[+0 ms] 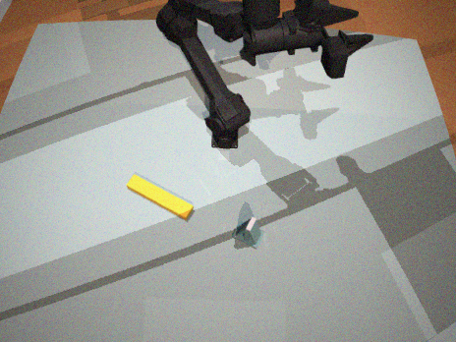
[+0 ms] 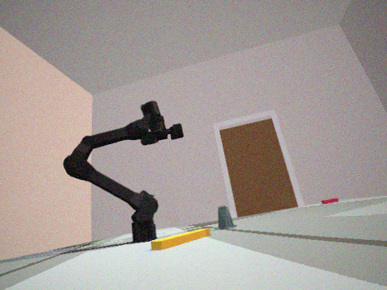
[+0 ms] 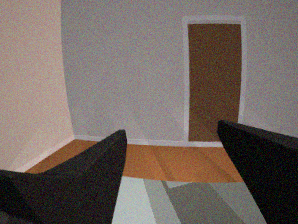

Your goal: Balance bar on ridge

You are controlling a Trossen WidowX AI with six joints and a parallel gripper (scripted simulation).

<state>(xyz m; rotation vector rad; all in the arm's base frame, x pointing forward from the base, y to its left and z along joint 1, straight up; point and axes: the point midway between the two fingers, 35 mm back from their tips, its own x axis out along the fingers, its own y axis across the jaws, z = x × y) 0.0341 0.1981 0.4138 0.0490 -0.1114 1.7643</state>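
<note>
My gripper tip is now 15 cm short of the yellow bar, 38 cm to the left of it and 41 cm above it. From my gripper tip the other things lie so: red block 71 cm ahead, 27 cm to the left, 41 cm below.
</note>
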